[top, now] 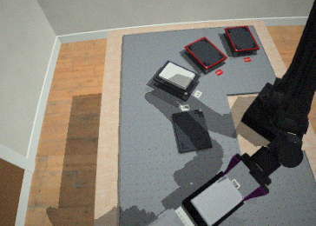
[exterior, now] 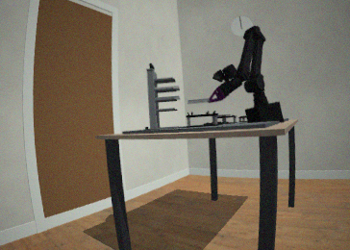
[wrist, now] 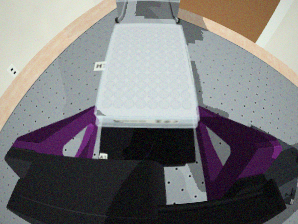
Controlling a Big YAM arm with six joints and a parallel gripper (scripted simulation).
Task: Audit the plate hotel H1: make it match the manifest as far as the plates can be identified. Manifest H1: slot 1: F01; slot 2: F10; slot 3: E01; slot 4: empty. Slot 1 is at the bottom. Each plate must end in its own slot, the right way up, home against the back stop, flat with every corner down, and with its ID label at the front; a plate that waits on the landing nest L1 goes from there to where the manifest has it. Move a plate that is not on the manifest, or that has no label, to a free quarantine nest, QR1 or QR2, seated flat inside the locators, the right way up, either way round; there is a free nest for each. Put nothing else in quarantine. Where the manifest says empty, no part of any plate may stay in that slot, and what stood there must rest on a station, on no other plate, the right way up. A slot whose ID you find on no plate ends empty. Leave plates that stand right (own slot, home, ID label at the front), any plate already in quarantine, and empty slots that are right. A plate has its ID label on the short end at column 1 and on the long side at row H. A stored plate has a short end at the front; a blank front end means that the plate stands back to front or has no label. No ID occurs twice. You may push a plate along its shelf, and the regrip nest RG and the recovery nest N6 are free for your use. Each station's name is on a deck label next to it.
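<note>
My gripper is now 50 mm short of the pale plate and 20 mm to the right of it. The rest, counted from my hand: plate hotel: 280 mm ahead, 120 mm to the left, 20 mm above; then H1 deck label: 160 mm to the left, 130 mm below, 120 mm ahead; then black nest: 80 mm below, 50 mm ahead, 20 mm to the left.
</note>
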